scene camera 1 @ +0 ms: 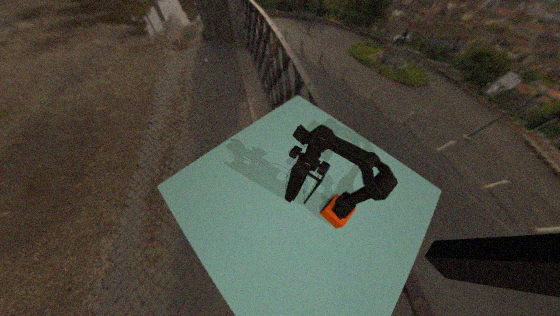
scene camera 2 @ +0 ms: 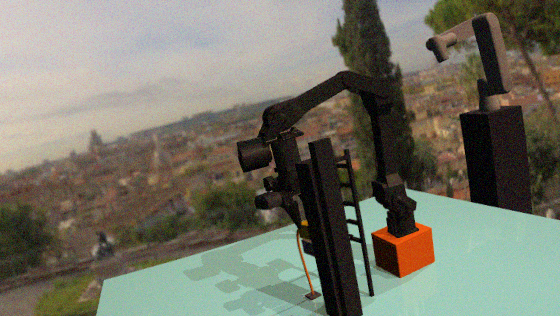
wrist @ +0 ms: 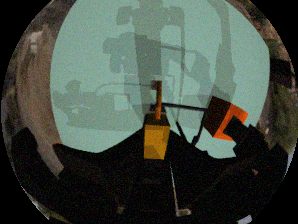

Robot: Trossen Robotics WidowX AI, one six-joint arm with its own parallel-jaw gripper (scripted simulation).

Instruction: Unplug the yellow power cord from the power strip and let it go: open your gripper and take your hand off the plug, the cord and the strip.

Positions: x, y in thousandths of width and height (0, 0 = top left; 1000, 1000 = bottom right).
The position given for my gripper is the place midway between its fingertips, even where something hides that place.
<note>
In view: my gripper (scene camera 2: 546, 717).
My gripper shows as well in the wrist view (wrist: 525, 592).
</note>
